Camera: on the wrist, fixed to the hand. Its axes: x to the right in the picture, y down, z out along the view.
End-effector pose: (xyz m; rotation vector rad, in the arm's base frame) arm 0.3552 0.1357 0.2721 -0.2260 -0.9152 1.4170
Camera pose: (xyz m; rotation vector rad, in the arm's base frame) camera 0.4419 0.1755 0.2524 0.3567 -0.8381 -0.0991
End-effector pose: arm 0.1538 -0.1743 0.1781 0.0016 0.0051 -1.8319
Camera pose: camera 0.1062 -0.1803 0.0933 0.1427 -0.1540 2.8802
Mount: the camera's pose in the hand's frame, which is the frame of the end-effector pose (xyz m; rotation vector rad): 0.0184 -0.0442 -0.0848 -0.1544 -0.0157 -1.5614
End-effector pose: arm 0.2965 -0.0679 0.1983 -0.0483 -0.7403 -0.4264
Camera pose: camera 0.3458 -0.1311 0.1430 0.4147 -0.6365 -1.9656
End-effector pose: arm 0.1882 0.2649 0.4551 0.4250 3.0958 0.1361
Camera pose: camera 0.1565 0.2203 0.5356 -1.8246 2.4119 0.2853
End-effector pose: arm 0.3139 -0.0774 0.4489 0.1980 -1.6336 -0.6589
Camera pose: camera 0.3806 -0.1482 0.4445 1.4111 -1.1702 -1.9060
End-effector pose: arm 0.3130 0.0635 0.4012 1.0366 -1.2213 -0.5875
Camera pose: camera 0.4052 0.0557 0.3709 1.7303 -0.1227 -1.8127
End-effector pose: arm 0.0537 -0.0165 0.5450 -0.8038 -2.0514 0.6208
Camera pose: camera 0.1019 -0.0212 0.6295 0.7964 -2.0441 -0.4236
